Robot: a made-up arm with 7 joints. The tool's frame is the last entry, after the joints.
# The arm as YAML. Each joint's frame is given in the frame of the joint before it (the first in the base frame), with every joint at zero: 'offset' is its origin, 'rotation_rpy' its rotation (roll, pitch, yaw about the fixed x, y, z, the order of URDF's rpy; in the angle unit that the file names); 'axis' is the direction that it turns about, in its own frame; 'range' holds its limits. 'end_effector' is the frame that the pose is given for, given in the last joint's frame.
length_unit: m
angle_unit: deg
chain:
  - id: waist
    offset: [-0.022, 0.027, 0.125]
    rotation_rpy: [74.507, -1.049, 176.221]
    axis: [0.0, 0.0, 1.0]
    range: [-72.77, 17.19]
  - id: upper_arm
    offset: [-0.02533, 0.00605, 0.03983]
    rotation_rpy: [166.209, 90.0, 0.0]
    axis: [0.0, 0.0, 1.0]
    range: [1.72, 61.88]
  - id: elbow
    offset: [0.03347, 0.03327, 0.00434]
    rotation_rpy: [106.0, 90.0, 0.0]
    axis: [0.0, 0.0, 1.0]
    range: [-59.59, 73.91]
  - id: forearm
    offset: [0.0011, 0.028, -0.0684]
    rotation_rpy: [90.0, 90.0, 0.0]
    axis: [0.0, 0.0, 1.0]
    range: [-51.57, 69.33]
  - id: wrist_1
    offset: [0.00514, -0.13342, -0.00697]
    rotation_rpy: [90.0, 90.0, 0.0]
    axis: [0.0, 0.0, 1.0]
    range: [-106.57, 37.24]
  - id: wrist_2
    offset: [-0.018, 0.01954, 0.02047]
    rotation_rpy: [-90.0, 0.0, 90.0]
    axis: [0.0, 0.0, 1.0]
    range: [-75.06, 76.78]
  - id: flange
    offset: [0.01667, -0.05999, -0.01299]
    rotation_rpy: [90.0, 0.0, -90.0]
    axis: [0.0, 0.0, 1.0]
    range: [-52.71, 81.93]
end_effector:
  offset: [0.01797, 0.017, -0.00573]
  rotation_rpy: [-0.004, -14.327, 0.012]
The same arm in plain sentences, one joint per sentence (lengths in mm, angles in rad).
The arm has seven revolute joints in a row. What follows holds with every joint at zero, and every direction is one of the base frame's.
Joint 1 is mounted 22 mm along -x and 27 mm along +y and 125 mm along +z from the base frame's origin and turns about the direction (0.068403, 0.961235, 0.26711), from -1.2701 to 0.3 rad.
Joint 2 is mounted 28 mm along +x and 35 mm along +y and 16 mm along +z from joint 1 and turns about the direction (0.968889, -0.0002, -0.247497), from 0.03 to 1.08 rad.
Joint 3 is mounted 6 mm along -x and 23 mm along -y and 41 mm along -z from joint 2 and turns about the direction (0.247497, -0.0001, 0.968889), from -1.04 to 1.29 rad.
Joint 4 is mounted 18 mm along -x and 28 mm along -y and 66 mm along -z from joint 3 and turns about the direction (0.0002, 1, 0), from -0.9001 to 1.21 rad.
Joint 5 is mounted 128 mm along +x and 7 mm along -y and 38 mm along -z from joint 4 and turns about the direction (0.968889, -0.0002, -0.247497), from -1.86 to 0.65 rad.
Joint 6 is mounted 15 mm along +x and 18 mm along +y and 24 mm along -z from joint 5 and turns about the direction (0.0002, 1, 0), from -1.31 to 1.3401 rad.
Joint 7 is mounted 54 mm along +x and 13 mm along -y and 31 mm along -z from joint 6 and turns about the direction (0.247497, -0.0001, 0.968889), from -0.92 to 1.4299 rad.
The tool frame, which is the frame that the pose is given for, is mounted 16 mm along +x and 17 mm along +y and 10 mm along -z from joint 7; its axes are the base frame's turned by roll 0, pitch 0 and yaw 0 rad (as in URDF: about the fixed x, then y, then z).

